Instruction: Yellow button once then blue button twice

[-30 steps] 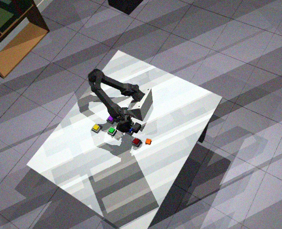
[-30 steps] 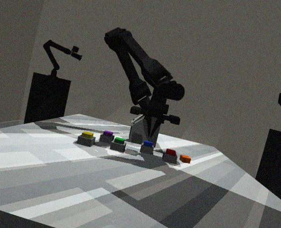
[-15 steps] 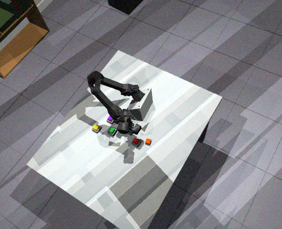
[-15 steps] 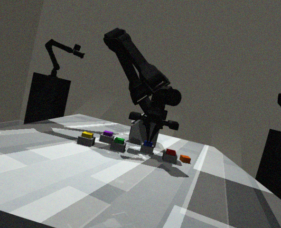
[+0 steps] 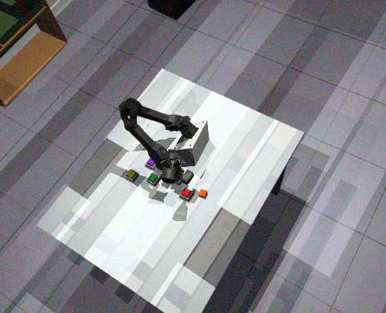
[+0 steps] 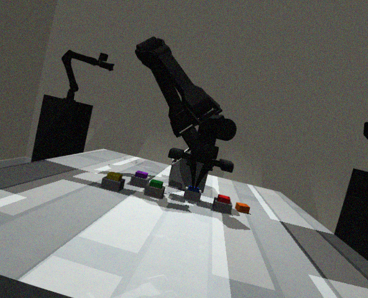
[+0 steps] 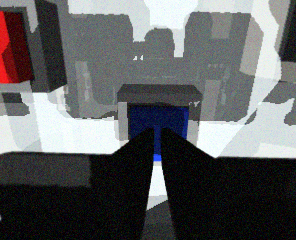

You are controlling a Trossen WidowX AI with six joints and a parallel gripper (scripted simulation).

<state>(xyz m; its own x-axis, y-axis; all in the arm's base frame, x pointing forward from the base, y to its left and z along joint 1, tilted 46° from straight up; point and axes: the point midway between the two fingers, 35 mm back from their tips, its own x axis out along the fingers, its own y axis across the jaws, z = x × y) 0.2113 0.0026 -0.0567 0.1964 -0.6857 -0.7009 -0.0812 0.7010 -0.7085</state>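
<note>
Right now my gripper tip is 1 cm above the blue button. Round my gripper tip: red button (4 cm ahead, 9 cm to the left); green button (7 cm ahead, 10 cm to the right); orange block (1 cm behind, 15 cm to the left, 2 cm below).
</note>
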